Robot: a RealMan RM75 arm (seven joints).
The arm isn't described. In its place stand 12 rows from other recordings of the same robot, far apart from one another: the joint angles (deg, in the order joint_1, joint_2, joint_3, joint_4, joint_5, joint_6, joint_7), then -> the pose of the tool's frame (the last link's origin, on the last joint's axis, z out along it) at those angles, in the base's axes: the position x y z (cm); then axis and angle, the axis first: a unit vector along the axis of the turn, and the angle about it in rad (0 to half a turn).
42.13 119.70 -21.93 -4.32 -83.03 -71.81 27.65 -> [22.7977 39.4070 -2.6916 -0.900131 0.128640 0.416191 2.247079]
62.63 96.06 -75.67 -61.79 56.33 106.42 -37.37 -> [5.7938 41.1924 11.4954 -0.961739 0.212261 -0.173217 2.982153]
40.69 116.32 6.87 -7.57 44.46 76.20 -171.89 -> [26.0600 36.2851 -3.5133 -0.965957 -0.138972 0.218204 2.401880]
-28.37 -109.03 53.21 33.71 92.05 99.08 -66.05 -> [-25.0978 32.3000 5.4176 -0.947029 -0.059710 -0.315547 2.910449]
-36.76 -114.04 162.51 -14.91 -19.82 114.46 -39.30 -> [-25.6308 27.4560 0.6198 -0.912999 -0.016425 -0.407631 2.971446]
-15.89 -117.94 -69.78 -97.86 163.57 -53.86 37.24 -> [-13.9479 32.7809 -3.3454 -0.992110 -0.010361 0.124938 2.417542]
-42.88 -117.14 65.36 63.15 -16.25 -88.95 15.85 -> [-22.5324 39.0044 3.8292 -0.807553 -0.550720 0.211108 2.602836]
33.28 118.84 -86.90 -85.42 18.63 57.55 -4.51 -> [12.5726 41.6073 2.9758 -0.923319 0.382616 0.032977 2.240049]
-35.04 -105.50 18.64 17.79 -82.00 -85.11 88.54 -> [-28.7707 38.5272 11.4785 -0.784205 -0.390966 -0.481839 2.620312]
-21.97 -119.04 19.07 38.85 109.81 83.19 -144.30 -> [-33.9989 31.1141 6.3723 -0.513539 -0.729977 -0.451010 2.895759]
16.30 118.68 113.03 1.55 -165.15 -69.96 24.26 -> [43.8637 24.6196 7.0184 -0.629339 0.597876 0.496464 1.424229]
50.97 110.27 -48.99 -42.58 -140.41 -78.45 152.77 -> [20.1810 44.0349 5.1947 -0.816026 0.576920 0.035565 2.768778]
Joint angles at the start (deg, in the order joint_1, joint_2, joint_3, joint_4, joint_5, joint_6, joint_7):
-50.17 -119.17 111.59 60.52 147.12 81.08 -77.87
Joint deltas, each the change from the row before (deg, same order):
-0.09 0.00 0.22 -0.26 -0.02 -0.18 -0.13
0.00 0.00 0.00 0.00 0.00 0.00 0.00
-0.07 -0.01 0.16 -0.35 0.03 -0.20 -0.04
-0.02 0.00 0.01 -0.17 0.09 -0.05 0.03
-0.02 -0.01 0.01 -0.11 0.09 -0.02 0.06
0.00 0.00 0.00 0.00 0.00 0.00 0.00
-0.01 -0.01 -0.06 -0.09 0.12 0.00 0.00
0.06 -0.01 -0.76 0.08 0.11 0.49 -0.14
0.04 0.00 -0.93 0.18 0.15 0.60 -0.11
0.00 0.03 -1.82 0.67 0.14 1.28 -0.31
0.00 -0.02 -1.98 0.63 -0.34 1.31 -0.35
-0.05 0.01 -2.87 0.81 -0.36 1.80 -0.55
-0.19 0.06 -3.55 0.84 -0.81 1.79 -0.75
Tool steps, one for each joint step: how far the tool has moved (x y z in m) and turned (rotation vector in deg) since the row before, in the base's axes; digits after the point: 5 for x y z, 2 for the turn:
-0.00062 0.00005 -0.00056 0.04 0.15 0.02
0.00000 0.00000 0.00000 0.00 0.00 0.00
-0.00108 0.00019 -0.00047 0.04 0.19 0.04
-0.00071 0.00026 0.00006 0.04 0.14 0.02
-0.00044 0.00017 0.00003 0.00 0.12 -0.04
0.00000 0.00000 0.00000 0.00 0.00 0.00
-0.00039 0.00030 0.00020 0.08 0.09 0.03
0.00007 0.00064 0.00178 0.32 -0.16 0.68
0.00056 0.00095 0.00228 0.36 -0.22 0.68
0.00284 0.00176 0.00464 0.68 -0.66 1.20
0.00347 0.00097 0.00409 0.51 -1.13 1.57
0.00450 0.00200 0.00645 0.87 -1.53 2.21
0.00628 0.00310 0.00766 1.16 -2.37 2.65

